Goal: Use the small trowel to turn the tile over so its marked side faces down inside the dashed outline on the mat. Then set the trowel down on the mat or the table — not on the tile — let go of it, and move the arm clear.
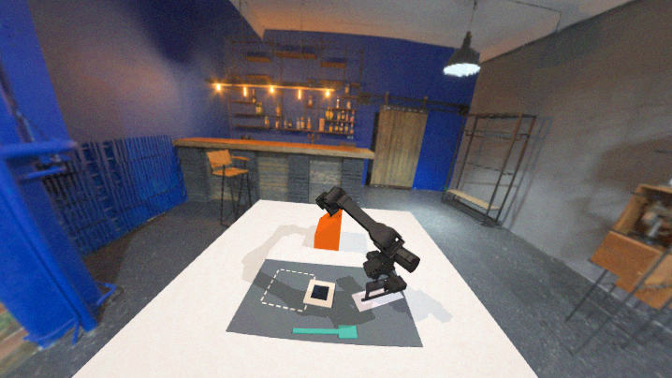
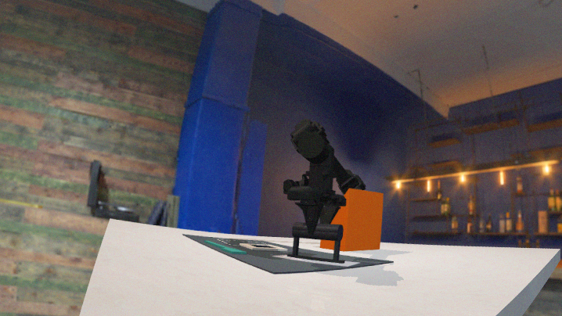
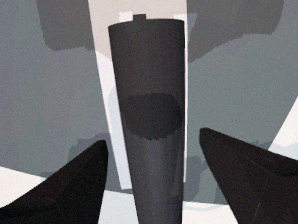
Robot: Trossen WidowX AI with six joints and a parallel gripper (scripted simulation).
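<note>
Now: the trowel 1 cm ahead of my gripper tip, 2 cm to the right of it and 3 cm below it. Also, from my gripper tip: dark grey mat: 2 cm behind, 20 cm to the right, 8 cm below; tile: 3 cm behind, 23 cm to the right, 6 cm below; teal spatula-shaped tool: 12 cm ahead, 20 cm to the right, 6 cm below.
</note>
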